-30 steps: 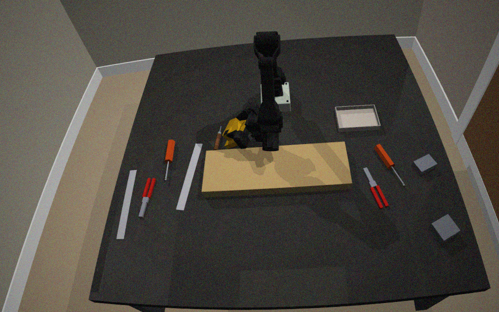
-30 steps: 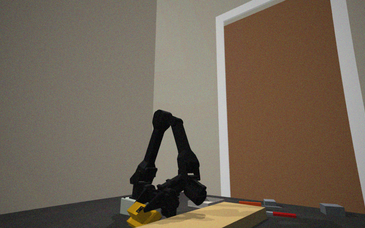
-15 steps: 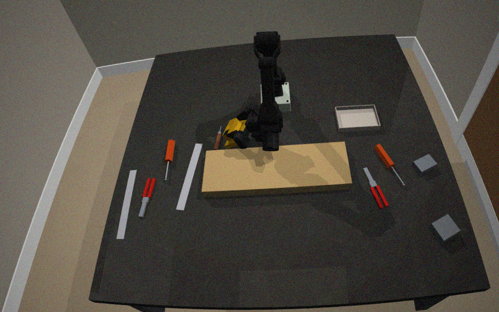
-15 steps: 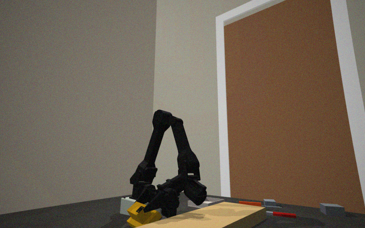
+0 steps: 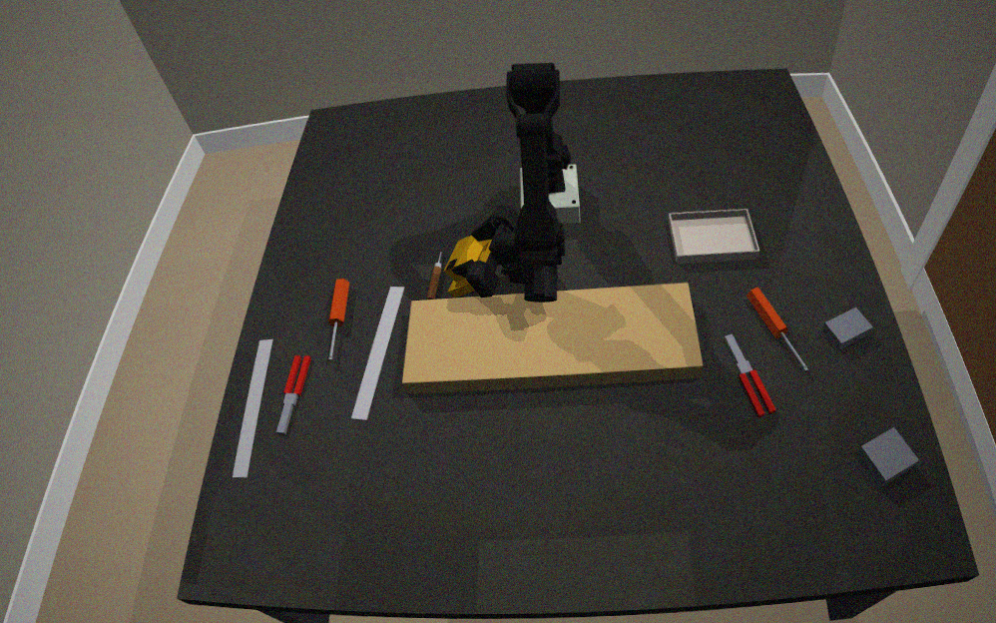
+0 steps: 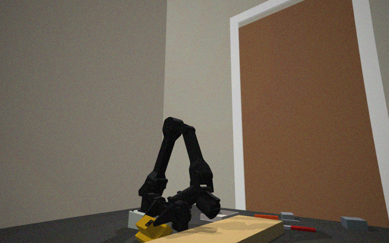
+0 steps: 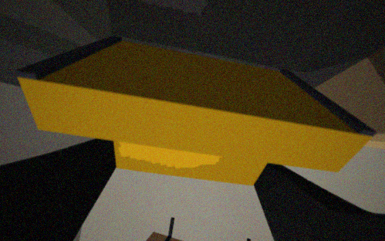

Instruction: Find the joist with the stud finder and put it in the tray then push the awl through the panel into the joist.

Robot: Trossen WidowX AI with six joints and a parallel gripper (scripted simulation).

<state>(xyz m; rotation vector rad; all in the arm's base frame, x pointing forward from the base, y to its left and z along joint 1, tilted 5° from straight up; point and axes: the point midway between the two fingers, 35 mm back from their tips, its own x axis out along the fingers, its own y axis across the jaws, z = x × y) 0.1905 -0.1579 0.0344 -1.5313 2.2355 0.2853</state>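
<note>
Right now my gripper tip is 1 cm short of the yellow stud finder and 1 cm above it. From my gripper tip the other things lie so: white tray: 50 cm to the left, 5 cm below, 2 cm behind; then awl: 6 cm to the right, 6 cm below, 1 cm behind.
</note>
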